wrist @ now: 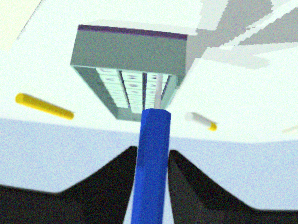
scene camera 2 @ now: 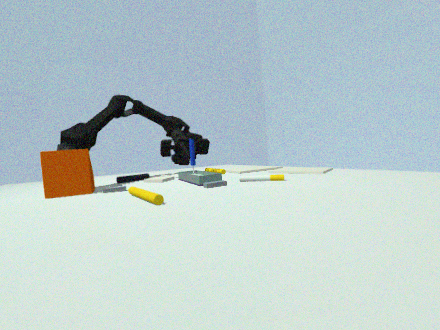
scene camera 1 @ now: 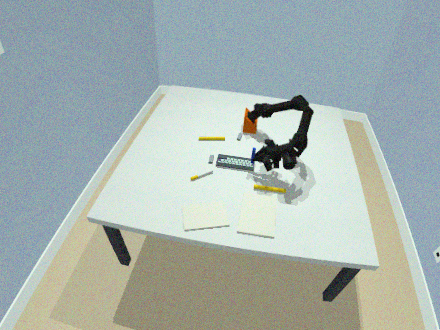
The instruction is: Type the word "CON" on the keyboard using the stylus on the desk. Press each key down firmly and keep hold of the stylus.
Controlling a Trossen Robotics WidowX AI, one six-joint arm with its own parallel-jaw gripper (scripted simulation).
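Note:
I can see my gripper (scene camera 2: 192, 157), and you'd find my gripper in the wrist view (wrist: 152, 154) too.

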